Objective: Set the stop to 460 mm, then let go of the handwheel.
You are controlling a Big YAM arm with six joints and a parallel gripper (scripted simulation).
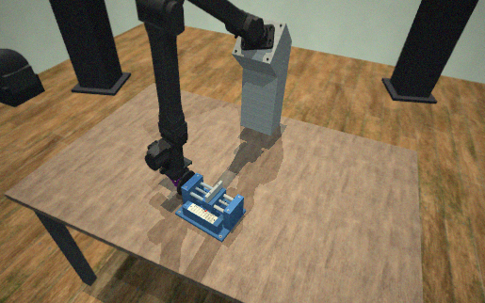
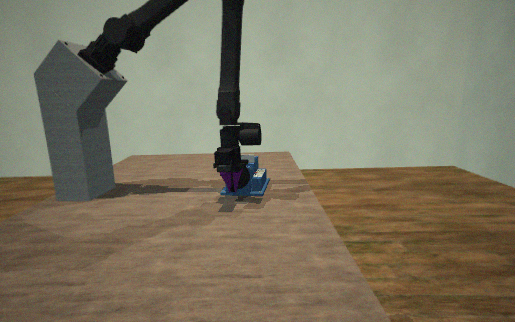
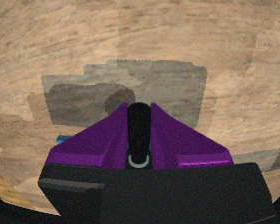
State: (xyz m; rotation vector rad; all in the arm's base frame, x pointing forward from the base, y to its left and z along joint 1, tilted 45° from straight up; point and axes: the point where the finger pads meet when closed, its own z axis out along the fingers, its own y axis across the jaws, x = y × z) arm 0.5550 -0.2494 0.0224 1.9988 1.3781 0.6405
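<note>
Right now my hand is 1 cm to the right of the dark handle and 1 cm short of it. From my hand the other things lie so: black handwheel (2 cm to the left, 1 cm ahead, 1 cm above); stop fixture (14 cm to the left, 9 cm ahead, 5 cm above).
</note>
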